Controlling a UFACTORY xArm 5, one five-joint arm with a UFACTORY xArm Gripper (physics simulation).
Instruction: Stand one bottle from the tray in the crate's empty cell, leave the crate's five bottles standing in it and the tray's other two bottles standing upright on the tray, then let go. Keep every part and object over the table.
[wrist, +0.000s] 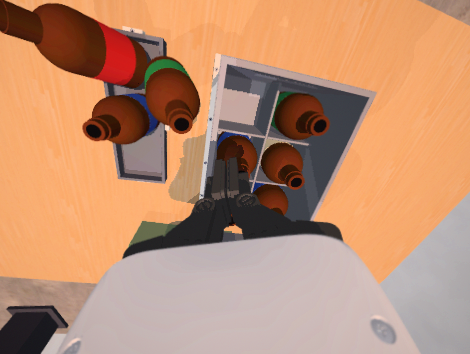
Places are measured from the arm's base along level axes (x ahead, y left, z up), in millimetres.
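Where they show: gripper, between the fingertips: (229, 173).
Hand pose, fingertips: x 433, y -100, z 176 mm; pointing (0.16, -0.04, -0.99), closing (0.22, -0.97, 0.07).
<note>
Each offset is from my fingertips to the top centre of the thing. "*": to the spot under its first point. Level surfaces: height alone.
My gripper (229, 173) is shut and empty, its tips over a blue-banded bottle {52 mm back, 26 mm right, 99 mm down} (245, 145) in the crate {56 mm back, 68 mm right, 86 mm down} (300, 75). The crate's upper-left cell {* 25 mm ahead, 34 mm right, 254 mm down} (240, 107) is empty. A green-banded bottle {25 mm ahead, 124 mm right, 99 mm down} (299, 117), a bottle {61 mm back, 112 mm right, 99 mm down} (281, 162) and a blue-banded bottle {151 mm back, 104 mm right, 99 mm down} (270, 199) also show in the crate; a fifth is hidden by the gripper. Left, at the tray {* 113 mm back, 223 mm left, 239 mm down} (119, 167), a green-banded bottle {41 mm ahead, 76 mm left, 84 mm down} (172, 95) overlaps the right rim and looks tilted, neck down in view. A red-banded bottle (75, 42) looks tilted toward the upper left. A blue-banded bottle {1 mm ahead, 163 mm left, 102 mm down} (122, 120) stands between them and the tray's lower part.
The wooden table {262 mm down} (60, 200) lies under the tray and crate. A green patch (150, 234) shows at lower left, partly behind the gripper. The table's edges show at lower left and right. A black part (32, 325) shows beyond the lower-left edge.
</note>
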